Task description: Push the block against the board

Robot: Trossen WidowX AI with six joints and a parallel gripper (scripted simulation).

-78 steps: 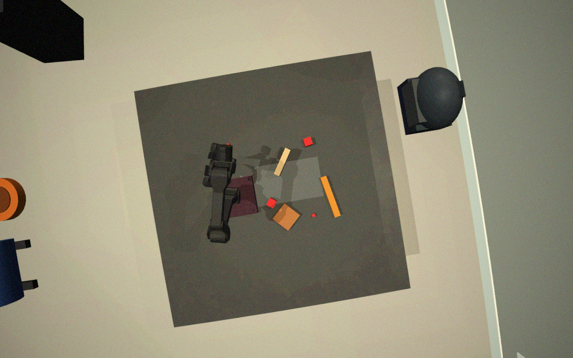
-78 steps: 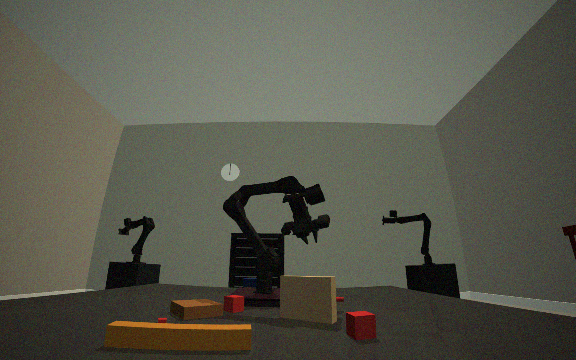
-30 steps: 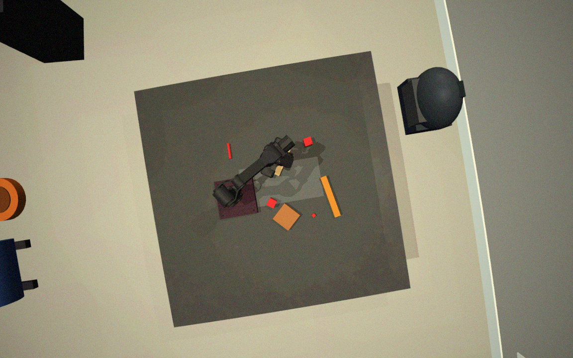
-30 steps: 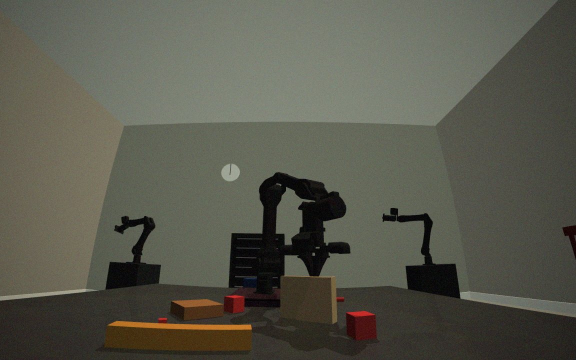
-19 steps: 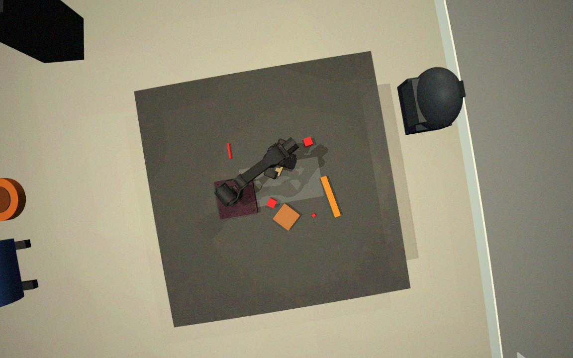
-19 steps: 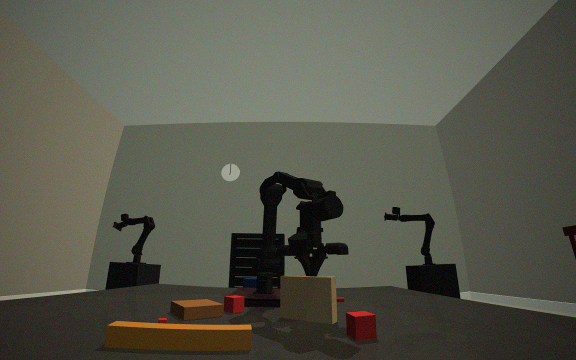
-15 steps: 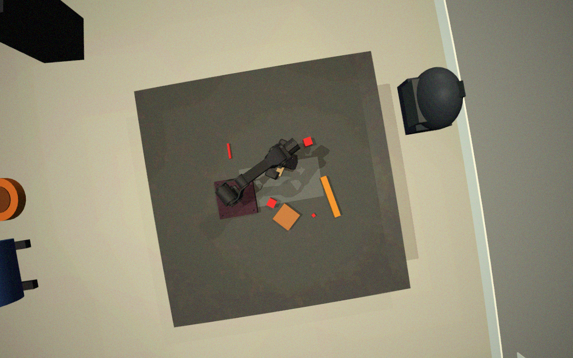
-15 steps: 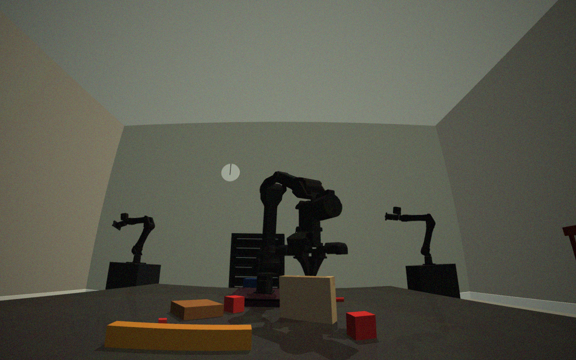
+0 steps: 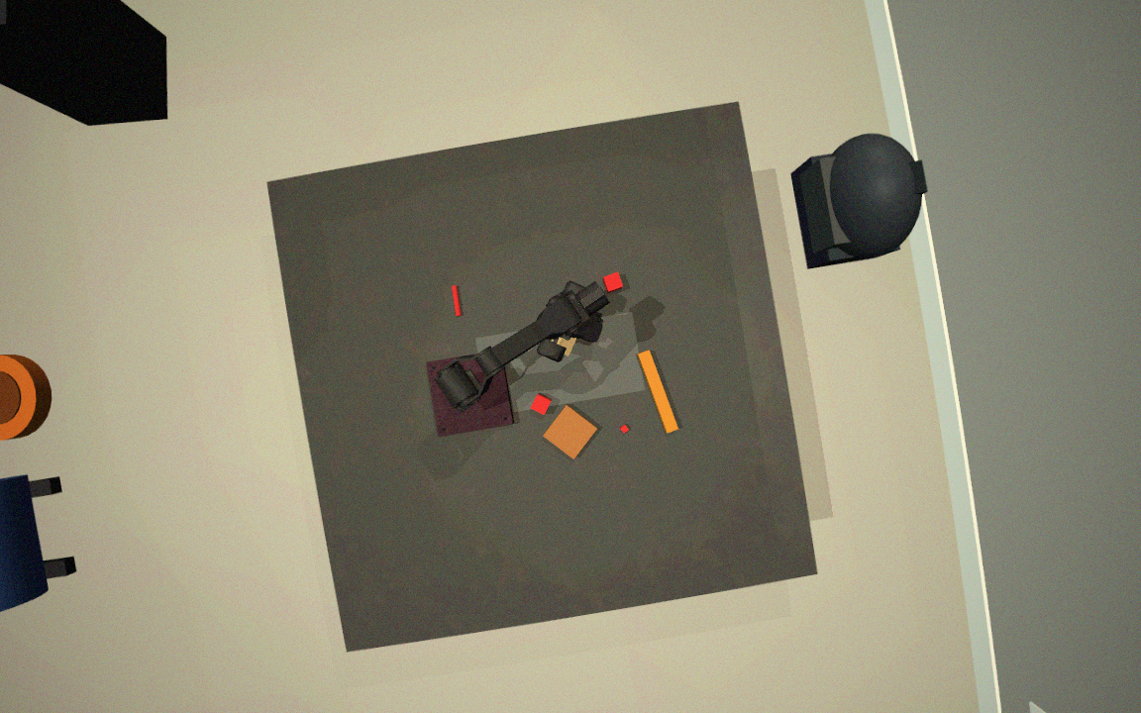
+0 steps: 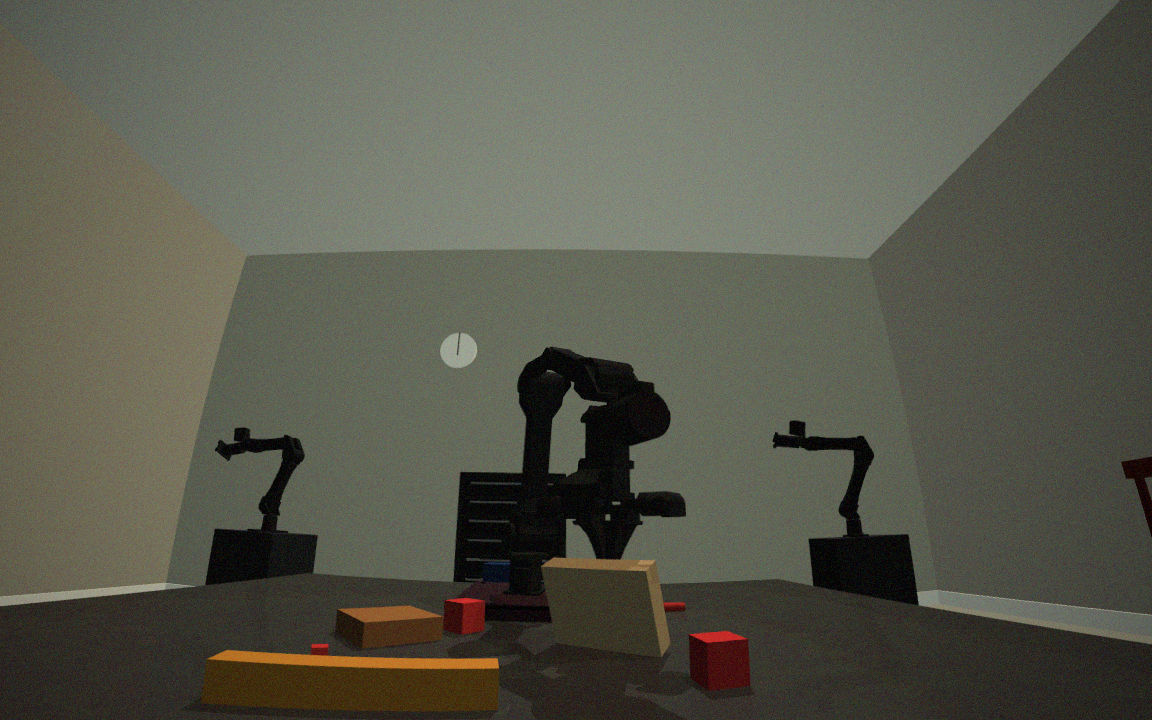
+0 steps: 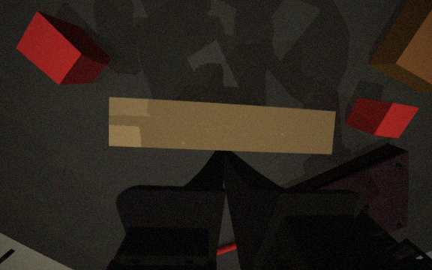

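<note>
The tan board lies 10 mm ahead of my gripper tip, 10 mm to the right of it and 30 mm below it. Also, from my gripper tip: thin red stick 280 mm behind, 80 mm to the left, 70 mm below; then long orange board 240 mm ahead, 180 mm to the right, 70 mm below; then square block 280 mm to the right, 70 mm below.
</note>
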